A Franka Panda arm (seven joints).
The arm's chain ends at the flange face. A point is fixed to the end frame.
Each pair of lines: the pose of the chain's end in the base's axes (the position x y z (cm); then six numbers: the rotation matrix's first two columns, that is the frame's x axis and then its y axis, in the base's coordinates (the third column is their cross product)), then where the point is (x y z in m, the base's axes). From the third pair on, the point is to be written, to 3 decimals.
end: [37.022, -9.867, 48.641, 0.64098, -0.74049, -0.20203, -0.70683, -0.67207, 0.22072]
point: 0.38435 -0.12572 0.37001
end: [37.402, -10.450, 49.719, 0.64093, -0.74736, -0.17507, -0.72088, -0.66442, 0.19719]
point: 0.39219 -0.13220 0.38151
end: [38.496, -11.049, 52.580, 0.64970, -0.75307, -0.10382, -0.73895, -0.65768, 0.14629]
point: 0.413 -0.141 0.413
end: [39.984, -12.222, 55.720, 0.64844, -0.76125, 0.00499, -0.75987, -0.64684, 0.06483]
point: 0.442 -0.156 0.450
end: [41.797, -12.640, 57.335, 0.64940, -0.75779, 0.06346, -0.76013, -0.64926, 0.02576]
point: 0.468 -0.162 0.470
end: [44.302, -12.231, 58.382, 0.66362, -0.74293, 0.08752, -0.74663, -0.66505, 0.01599]
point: 0.496 -0.158 0.482
